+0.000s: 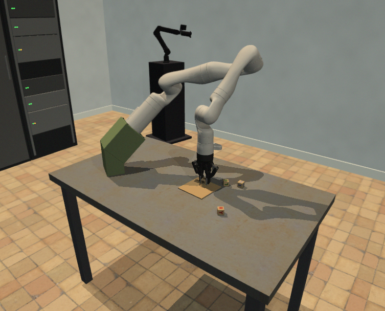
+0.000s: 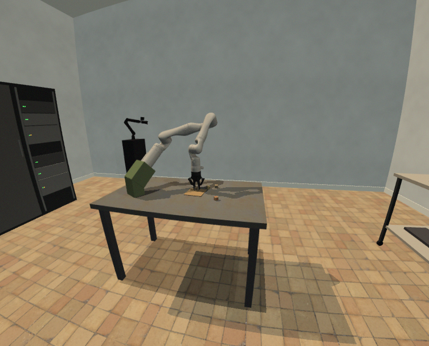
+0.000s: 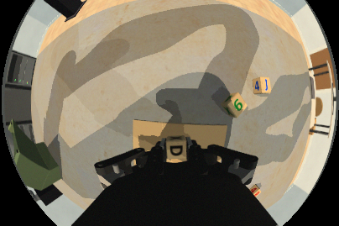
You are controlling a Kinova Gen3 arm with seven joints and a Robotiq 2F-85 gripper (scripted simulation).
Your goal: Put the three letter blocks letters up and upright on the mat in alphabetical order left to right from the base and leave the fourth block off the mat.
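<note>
My gripper is now 40 mm to the left of the tan mat, 20 mm above it and 10 mm short of it.
</note>
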